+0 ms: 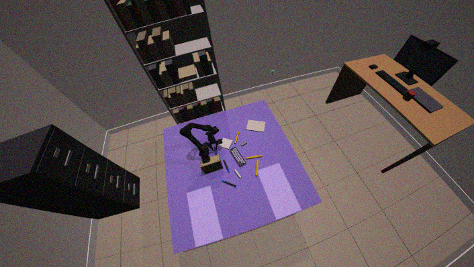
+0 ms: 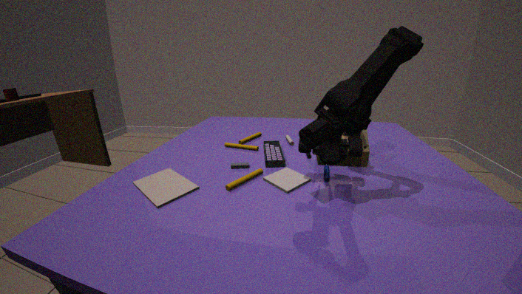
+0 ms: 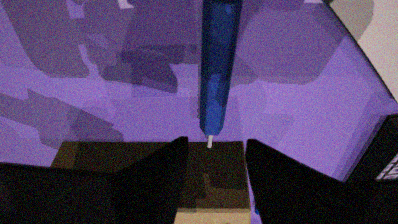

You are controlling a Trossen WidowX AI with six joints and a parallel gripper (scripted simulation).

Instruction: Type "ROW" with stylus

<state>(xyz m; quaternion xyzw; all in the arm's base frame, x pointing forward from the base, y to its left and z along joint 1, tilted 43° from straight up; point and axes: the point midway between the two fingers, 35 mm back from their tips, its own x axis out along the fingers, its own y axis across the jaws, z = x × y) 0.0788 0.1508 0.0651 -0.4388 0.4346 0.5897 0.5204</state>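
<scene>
Now: the blue hexagonal stylus 20 mm to the right of my gripper tip and 40 mm below it. From my gripper tip the other things lie so: yellow stick (250 mm ahead, 110 mm to the left, 40 mm below); white stick (170 mm ahead, 280 mm to the right, 40 mm below); grey block (300 mm ahead, 20 mm to the left, 40 mm below).
</scene>
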